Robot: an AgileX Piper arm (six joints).
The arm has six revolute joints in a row. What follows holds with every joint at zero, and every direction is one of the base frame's. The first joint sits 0.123 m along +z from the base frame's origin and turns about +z. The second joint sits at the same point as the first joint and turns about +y. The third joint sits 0.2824 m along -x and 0.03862 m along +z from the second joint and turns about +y. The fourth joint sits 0.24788 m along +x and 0.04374 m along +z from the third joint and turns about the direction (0.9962, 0, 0.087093). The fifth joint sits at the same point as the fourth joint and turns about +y. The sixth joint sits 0.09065 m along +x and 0.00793 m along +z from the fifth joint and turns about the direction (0.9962, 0, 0.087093). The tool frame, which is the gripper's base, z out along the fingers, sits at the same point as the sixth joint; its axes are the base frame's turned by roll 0, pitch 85.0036 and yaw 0 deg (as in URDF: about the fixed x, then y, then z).
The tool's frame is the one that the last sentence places.
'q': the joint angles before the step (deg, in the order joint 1, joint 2, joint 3, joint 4, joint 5, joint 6). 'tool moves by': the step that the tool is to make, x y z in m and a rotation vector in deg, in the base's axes. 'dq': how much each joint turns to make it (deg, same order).
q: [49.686 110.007 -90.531 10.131 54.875 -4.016]
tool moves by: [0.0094 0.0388 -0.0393 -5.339 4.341 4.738]
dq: [2.132 11.641 -10.704 0.199 6.295 -1.674]
